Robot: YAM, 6 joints.
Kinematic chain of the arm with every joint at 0, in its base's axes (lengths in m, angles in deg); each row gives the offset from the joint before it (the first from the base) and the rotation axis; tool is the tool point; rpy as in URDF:
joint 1: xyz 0 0 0.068 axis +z
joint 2: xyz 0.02 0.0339 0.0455 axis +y
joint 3: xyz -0.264 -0.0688 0 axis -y
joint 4: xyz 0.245 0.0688 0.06 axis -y
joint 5: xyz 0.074 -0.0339 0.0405 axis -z
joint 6: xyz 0.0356 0 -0.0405 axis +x
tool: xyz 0 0 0 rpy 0 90 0
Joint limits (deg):
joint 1: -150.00..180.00
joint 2: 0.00..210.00
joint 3: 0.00..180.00
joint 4: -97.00..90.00
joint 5: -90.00..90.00
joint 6: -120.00..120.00
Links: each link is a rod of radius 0.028 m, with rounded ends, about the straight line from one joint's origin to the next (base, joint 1, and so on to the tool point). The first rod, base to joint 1, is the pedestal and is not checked.
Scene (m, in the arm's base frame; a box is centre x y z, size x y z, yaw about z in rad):
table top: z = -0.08
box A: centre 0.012 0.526 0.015 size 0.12 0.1 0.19 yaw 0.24
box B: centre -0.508 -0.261 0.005 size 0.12 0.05 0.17 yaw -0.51
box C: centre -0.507 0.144 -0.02 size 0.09 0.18 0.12 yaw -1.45
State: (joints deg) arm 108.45 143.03 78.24 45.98 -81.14 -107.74
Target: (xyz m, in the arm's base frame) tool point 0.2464 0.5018 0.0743
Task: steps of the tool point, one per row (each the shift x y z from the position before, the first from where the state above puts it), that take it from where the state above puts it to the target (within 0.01 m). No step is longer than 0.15 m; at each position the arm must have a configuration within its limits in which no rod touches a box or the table.
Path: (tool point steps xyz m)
1: 0.0610 0.0516 0.0934
2: 0.0731 0.0193 0.1016
3: 0.0943 0.0257 -0.0534
4: 0.1002 0.0007 -0.0574
5: 0.0983 -0.0253 -0.0604

